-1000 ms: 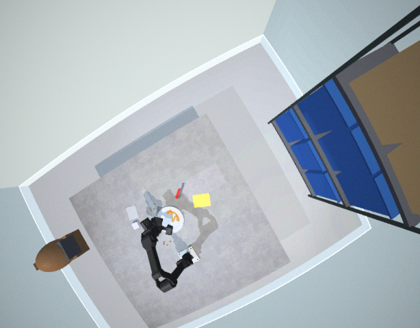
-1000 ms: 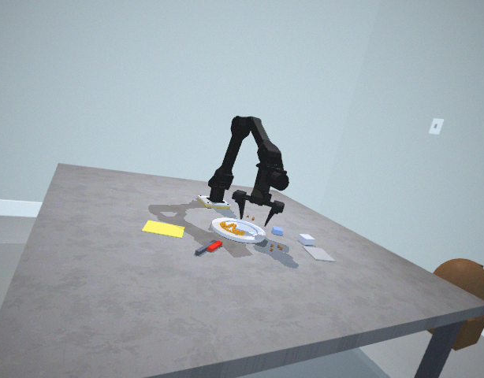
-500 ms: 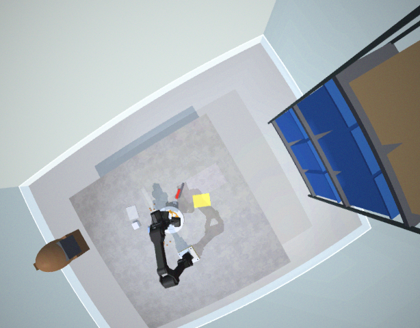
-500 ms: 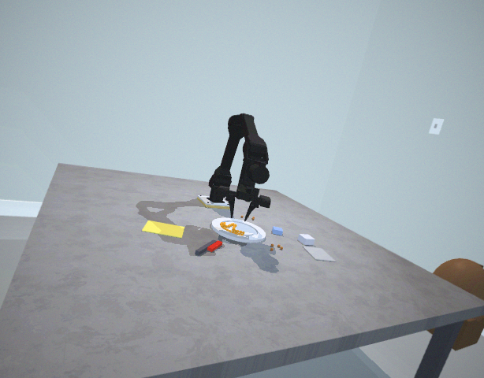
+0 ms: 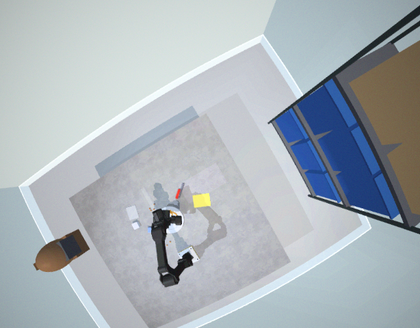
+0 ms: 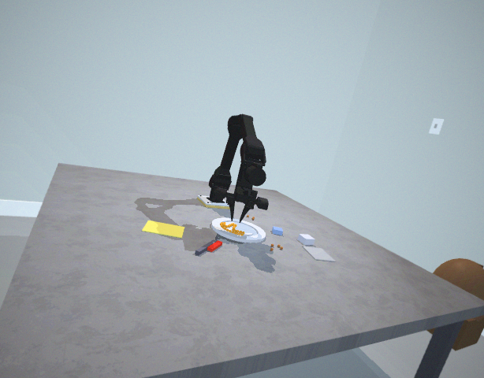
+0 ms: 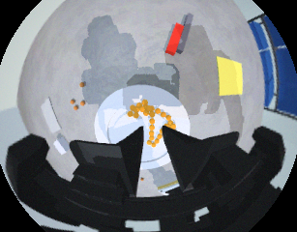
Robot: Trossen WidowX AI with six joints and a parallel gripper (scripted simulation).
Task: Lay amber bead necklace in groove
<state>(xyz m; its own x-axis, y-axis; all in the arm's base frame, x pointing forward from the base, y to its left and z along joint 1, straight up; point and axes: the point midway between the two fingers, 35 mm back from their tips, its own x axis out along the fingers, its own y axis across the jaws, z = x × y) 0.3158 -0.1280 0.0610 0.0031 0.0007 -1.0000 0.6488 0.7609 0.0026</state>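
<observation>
Right now the round white bead board is 4 cm to the left of my gripper tip, 4 cm below it and 2 cm behind it. From my gripper tip the other things lie so: yellow sheet: 23 cm to the right, 6 cm behind, 4 cm below; blue block: 21 cm to the left, 4 cm below, 2 cm ahead; grey tool: 15 cm to the right, 9 cm ahead, 4 cm below.
</observation>
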